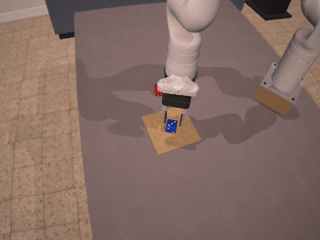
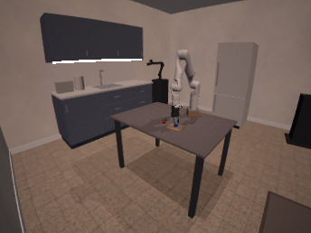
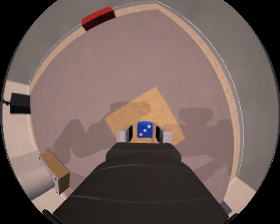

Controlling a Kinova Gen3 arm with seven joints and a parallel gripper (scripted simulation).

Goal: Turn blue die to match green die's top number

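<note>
Now: hand 4 cm above the blue die. Round my hand: red die (15 cm to the right, 4 cm below, 2 cm behind); tan mat (6 cm below); green die (18 cm to the right, 8 cm behind, 4 cm below).
</note>
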